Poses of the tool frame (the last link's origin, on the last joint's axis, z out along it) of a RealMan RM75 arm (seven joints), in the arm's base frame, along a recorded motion.
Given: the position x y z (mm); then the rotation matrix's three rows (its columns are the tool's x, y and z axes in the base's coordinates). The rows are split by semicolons.
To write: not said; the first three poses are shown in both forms.
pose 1, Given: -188 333 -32; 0.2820 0.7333 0.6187; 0.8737 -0.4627 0.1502; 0.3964 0.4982 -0.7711
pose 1, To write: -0.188 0.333 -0.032; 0.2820 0.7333 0.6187; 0.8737 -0.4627 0.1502; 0.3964 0.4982 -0.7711
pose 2, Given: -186 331 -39; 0.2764 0.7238 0.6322; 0.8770 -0.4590 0.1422; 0.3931 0.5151 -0.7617
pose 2, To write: -0.186 0.331 -0.039; 0.2764 0.7238 0.6322; 0.8770 -0.4590 0.1422; 0.3931 0.5151 -0.7617
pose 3, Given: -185 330 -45; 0.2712 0.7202 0.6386; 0.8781 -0.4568 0.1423; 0.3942 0.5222 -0.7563
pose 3, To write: -0.185 0.330 -0.045; 0.2712 0.7202 0.6386; 0.8781 -0.4568 0.1423; 0.3942 0.5222 -0.7563
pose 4, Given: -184 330 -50; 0.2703 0.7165 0.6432; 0.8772 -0.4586 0.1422; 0.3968 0.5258 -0.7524
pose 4, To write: -0.184 0.330 -0.050; 0.2703 0.7165 0.6432; 0.8772 -0.4586 0.1422; 0.3968 0.5258 -0.7524
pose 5, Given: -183 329 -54; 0.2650 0.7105 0.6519; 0.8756 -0.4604 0.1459; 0.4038 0.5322 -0.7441
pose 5, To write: -0.183 0.329 -0.054; 0.2650 0.7105 0.6519; 0.8756 -0.4604 0.1459; 0.4038 0.5322 -0.7441
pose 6, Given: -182 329 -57; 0.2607 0.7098 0.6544; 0.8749 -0.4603 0.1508; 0.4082 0.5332 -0.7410
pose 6, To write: -0.182 0.329 -0.057; 0.2607 0.7098 0.6544; 0.8749 -0.4603 0.1508; 0.4082 0.5332 -0.7410
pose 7, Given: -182 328 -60; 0.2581 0.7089 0.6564; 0.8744 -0.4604 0.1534; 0.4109 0.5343 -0.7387
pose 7, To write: -0.182 0.328 -0.060; 0.2581 0.7089 0.6564; 0.8744 -0.4604 0.1534; 0.4109 0.5343 -0.7387
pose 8, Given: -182 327 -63; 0.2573 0.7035 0.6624; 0.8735 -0.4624 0.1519; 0.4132 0.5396 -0.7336
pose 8, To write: -0.182 0.327 -0.063; 0.2573 0.7035 0.6624; 0.8735 -0.4624 0.1519; 0.4132 0.5396 -0.7336
